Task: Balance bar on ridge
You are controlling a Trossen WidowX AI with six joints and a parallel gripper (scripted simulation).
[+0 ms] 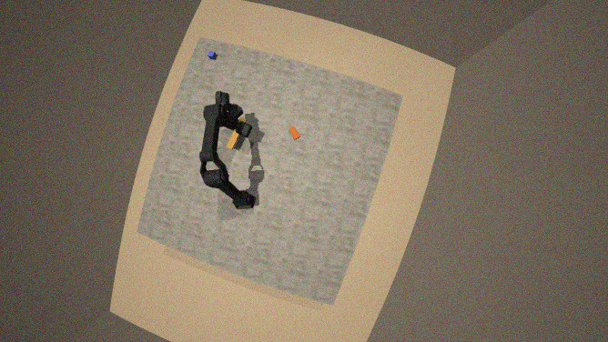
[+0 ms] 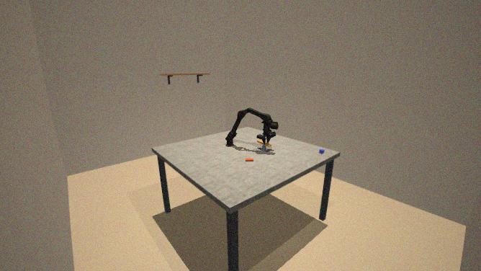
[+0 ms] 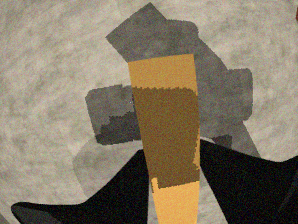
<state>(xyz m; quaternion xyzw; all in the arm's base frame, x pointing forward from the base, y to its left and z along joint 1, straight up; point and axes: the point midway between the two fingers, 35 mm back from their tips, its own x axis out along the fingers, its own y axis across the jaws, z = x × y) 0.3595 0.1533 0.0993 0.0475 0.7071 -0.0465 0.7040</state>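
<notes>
Now: the yellow-orange bar 3 cm behind my gripper tip. Also, from my gripper tip: orange ridge block: 28 cm to the right, 7 cm ahead, 6 cm below; small blue cube: 38 cm ahead, 35 cm to the left, 5 cm below.
</notes>
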